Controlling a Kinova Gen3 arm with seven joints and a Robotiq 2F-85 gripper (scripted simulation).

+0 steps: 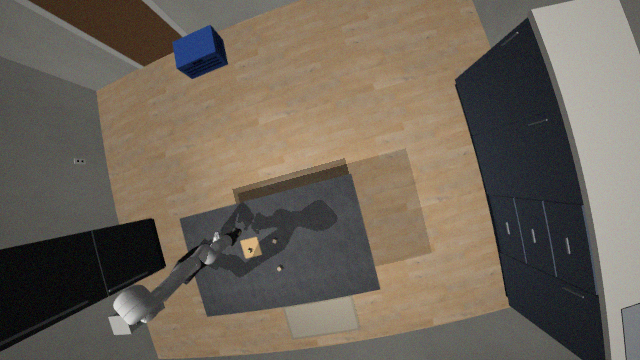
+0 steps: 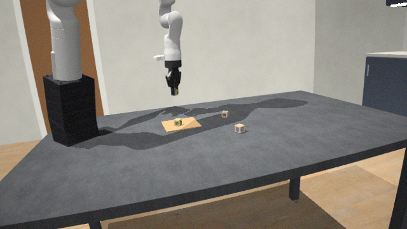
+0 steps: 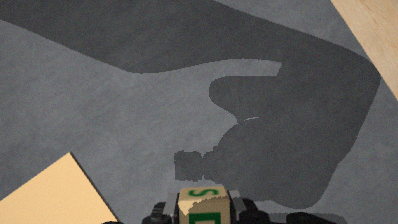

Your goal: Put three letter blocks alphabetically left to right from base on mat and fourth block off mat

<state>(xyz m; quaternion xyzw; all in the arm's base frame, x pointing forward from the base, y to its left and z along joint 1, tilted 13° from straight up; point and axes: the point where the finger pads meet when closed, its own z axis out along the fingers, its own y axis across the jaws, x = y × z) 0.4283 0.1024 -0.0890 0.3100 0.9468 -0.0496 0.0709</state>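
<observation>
Now: hand 30 mm past the mat, 150 mm to the left of it and 120 mm above it. From my hand the other things lie so: green-marked block (10 mm below).
</observation>
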